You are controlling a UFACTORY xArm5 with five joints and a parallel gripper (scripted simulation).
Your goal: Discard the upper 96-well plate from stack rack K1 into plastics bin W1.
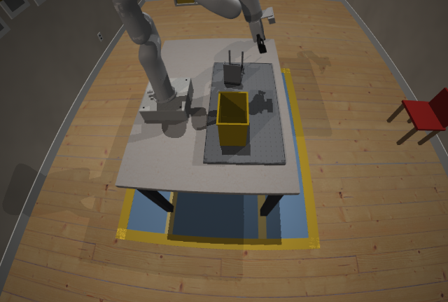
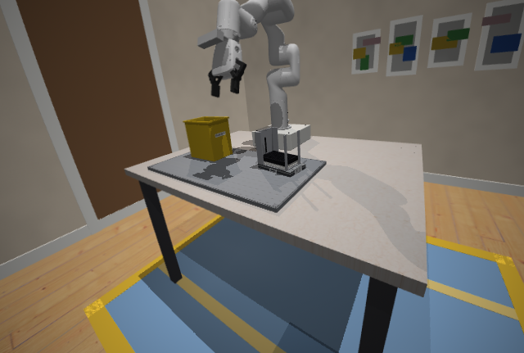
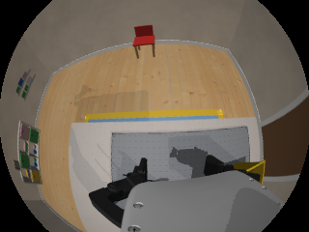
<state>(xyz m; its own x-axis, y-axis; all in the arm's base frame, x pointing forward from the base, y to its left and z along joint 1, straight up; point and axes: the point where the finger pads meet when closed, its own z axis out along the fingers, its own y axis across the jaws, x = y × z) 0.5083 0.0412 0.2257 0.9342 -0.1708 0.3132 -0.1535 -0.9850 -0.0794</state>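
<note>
Now: hand 26 cm above the dark 96-well plate, 12 cm to the right of it and 12 cm past it. Also, from my hand: yellow plastics bin W1: 27 cm to the right, 21 cm below, 17 cm behind; white well plate: 27 cm below, 12 cm to the left, 12 cm behind.
</note>
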